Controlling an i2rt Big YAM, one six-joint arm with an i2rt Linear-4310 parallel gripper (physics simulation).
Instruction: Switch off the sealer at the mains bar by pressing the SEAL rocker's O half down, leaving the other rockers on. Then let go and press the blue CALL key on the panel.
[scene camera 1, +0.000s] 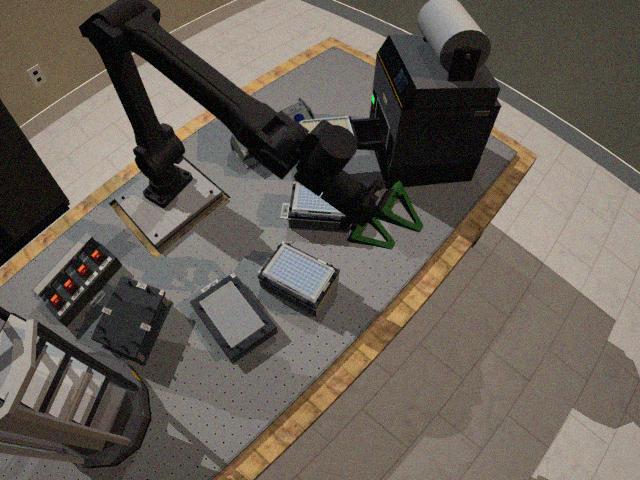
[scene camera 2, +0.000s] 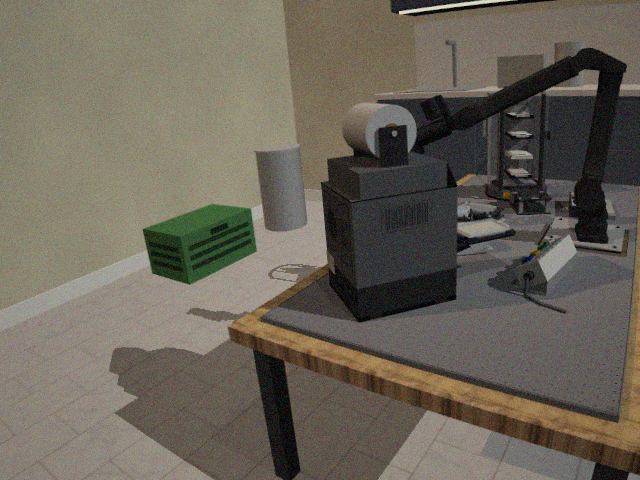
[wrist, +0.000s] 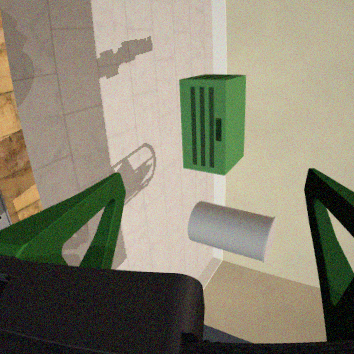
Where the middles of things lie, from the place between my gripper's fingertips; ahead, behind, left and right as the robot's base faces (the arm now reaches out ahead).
Now: hand 11 cm past the white roll (scene camera 1: 444, 33), 46 cm to the right of it and 12 cm below it.
